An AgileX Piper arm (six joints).
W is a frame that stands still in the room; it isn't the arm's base.
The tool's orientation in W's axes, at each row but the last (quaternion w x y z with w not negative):
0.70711 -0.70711 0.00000 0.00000
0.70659 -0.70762 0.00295 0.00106
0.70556 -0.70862 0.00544 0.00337
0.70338 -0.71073 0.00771 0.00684
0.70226 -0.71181 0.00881 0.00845
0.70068 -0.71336 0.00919 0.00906
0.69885 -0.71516 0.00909 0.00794
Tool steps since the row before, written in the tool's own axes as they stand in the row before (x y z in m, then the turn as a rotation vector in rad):
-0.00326 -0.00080 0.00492 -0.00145 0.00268 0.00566
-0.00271 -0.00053 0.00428 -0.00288 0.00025 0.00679
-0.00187 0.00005 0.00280 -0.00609 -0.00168 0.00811
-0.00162 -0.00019 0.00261 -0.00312 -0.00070 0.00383
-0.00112 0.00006 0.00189 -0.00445 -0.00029 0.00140
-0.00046 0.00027 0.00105 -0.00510 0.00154 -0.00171
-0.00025 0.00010 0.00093 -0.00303 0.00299 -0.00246
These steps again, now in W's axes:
-0.00326 0.00492 0.00080 -0.00145 0.00566 -0.00268
-0.00270 0.00429 0.00054 -0.00286 0.00680 -0.00024
-0.00186 0.00281 -0.00004 -0.00605 0.00814 0.00172
-0.00161 0.00261 0.00020 -0.00310 0.00384 0.00072
-0.00112 0.00189 -0.00006 -0.00444 0.00141 0.00038
-0.00047 0.00105 -0.00028 -0.00514 -0.00174 -0.00138
-0.00025 0.00093 -0.00012 -0.00310 -0.00252 -0.00286

